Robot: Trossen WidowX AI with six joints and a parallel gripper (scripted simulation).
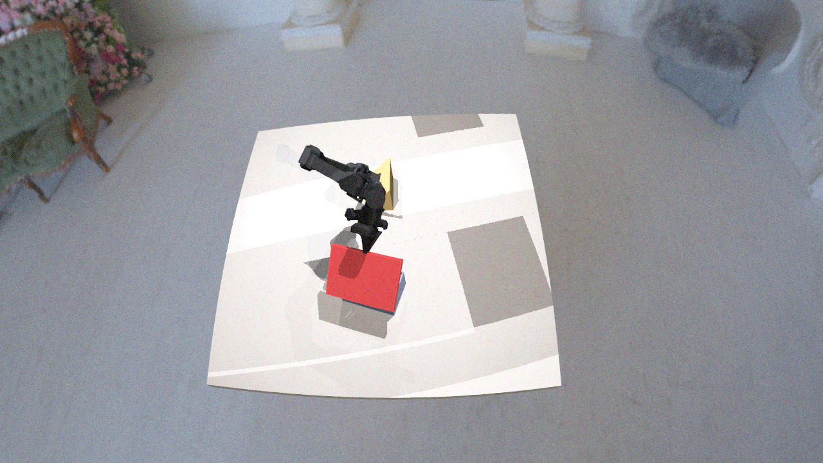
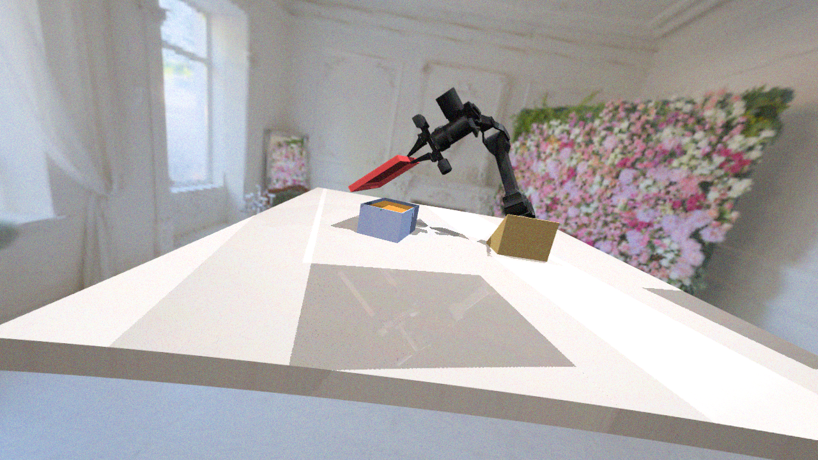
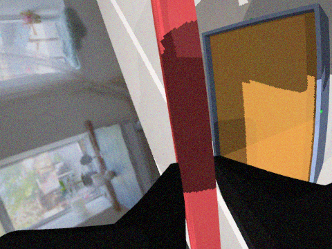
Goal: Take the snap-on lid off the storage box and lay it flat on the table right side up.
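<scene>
Right now the red lid is 60 mm ahead of my gripper tip, 10 mm to the right of it and 50 mm below it. Also, from my gripper tip: blue-grey storage box: 30 mm ahead, 190 mm below.
</scene>
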